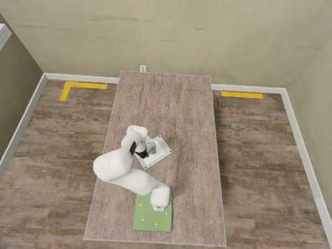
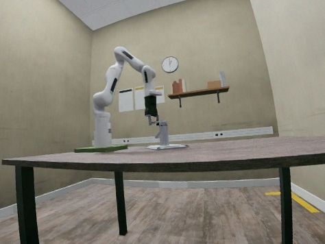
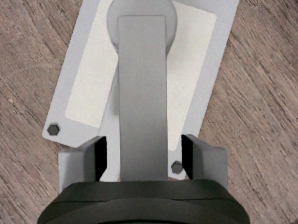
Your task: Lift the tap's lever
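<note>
Right now my hand is 30 mm short of the flat lever and 20 mm to the left of it. From my hand the other things lie so: grey tap: 50 mm ahead, 30 mm to the right, 40 mm below.
</note>
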